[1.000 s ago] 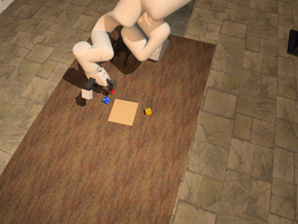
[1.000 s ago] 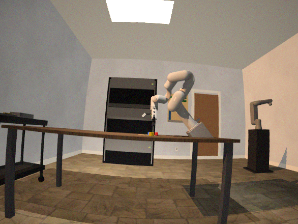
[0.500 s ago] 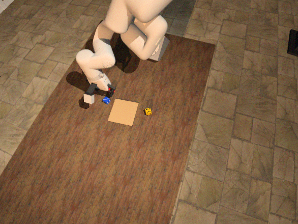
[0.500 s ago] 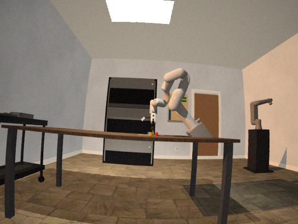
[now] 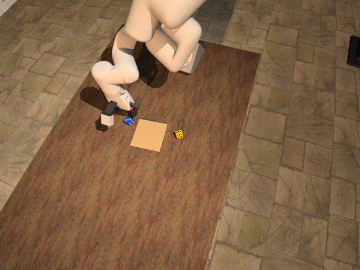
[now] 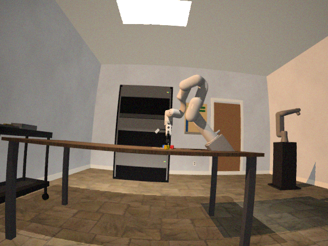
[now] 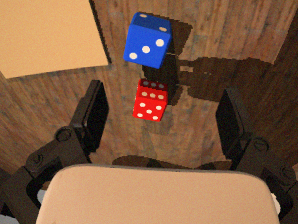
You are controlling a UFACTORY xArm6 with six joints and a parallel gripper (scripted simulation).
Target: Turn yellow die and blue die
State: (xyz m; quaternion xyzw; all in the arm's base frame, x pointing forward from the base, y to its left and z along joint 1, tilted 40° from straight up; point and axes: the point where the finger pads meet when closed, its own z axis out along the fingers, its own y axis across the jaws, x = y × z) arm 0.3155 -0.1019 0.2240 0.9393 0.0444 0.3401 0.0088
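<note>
The blue die lies 20 mm ahead of my hand, 20 mm to the left of it and 40 mm below it. The rest, counted from my hand: yellow die 10 mm behind, 260 mm to the left, 40 mm below; then red die 40 mm behind, 10 mm to the left, 40 mm below; then tan mat 40 mm ahead, 140 mm to the left, 60 mm below.
</note>
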